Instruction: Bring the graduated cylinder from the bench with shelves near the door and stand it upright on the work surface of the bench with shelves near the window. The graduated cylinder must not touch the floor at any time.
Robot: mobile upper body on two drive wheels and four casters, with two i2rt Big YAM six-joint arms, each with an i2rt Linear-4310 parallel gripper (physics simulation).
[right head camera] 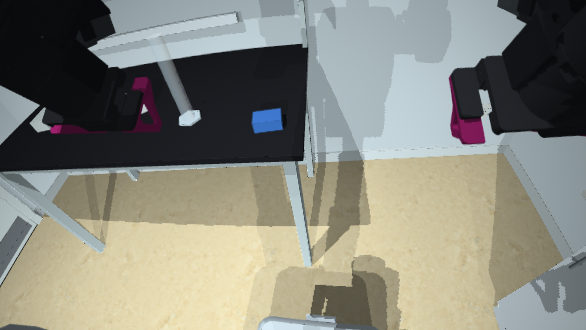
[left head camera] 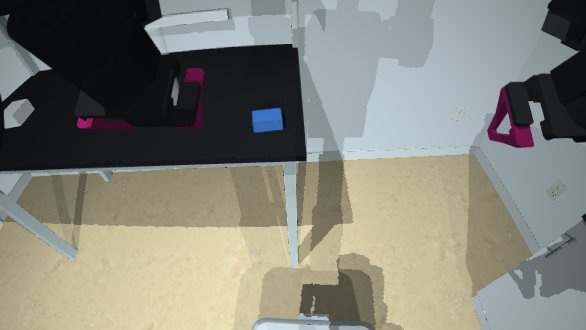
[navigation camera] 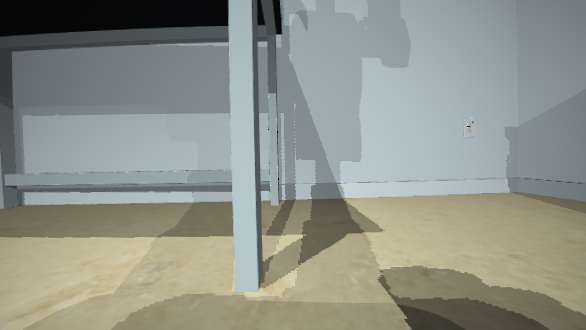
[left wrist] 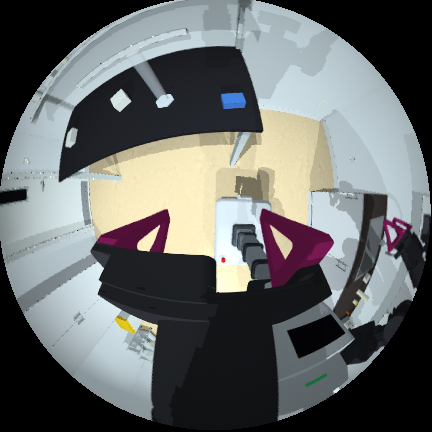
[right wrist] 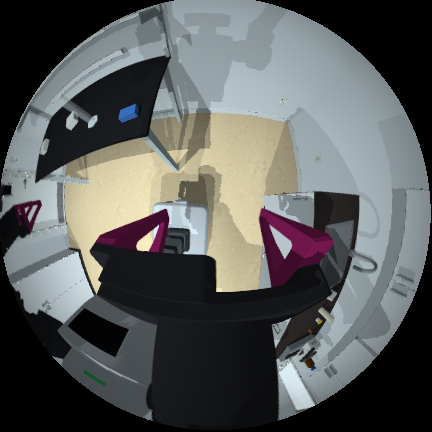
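The clear graduated cylinder stands upright on its pale six-sided base on the black top of the bench near the door. In the left head camera the left arm hides it. My left gripper is open and empty; it overlaps the bench in the head views, left of the cylinder in the right head camera. My right gripper is open and empty, right of the bench in the head views. The window bench does not show.
A blue block lies right of the cylinder. White blocks stand left of it. A shelf edge runs behind. A bench leg stands close ahead. A sink counter is at the right.
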